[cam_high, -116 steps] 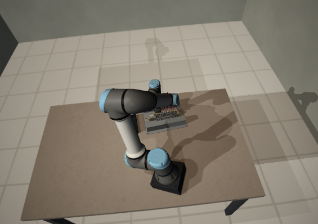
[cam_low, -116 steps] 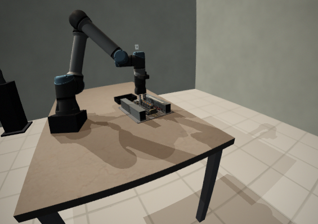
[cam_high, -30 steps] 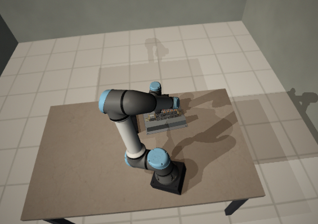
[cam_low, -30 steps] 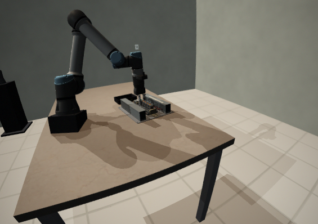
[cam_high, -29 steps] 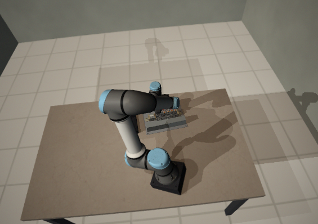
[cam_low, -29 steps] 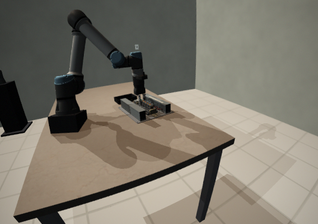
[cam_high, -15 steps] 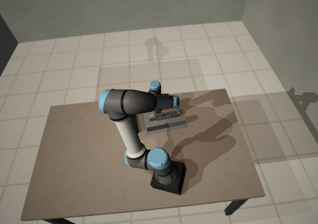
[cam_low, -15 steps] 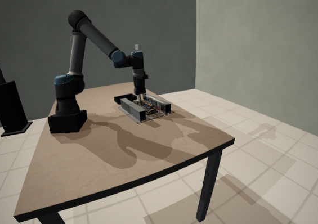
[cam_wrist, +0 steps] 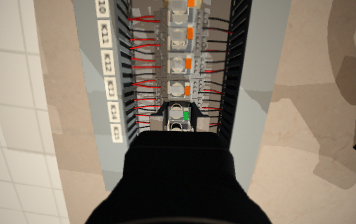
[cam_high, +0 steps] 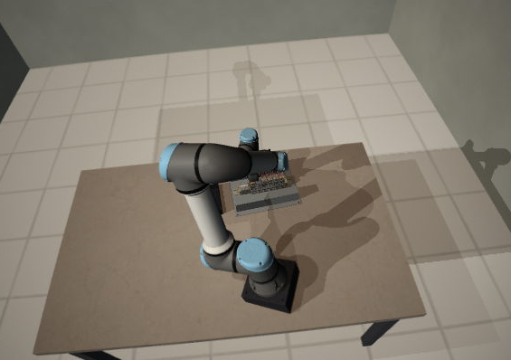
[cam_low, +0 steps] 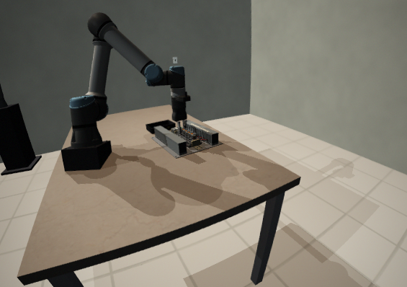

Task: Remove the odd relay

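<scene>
My hand is 10 mm above the relay. The rest, counted from my hand: black parts tray: 240 mm to the left, 80 mm behind, 40 mm below; relay panel: 30 mm below, 20 mm to the right.
</scene>
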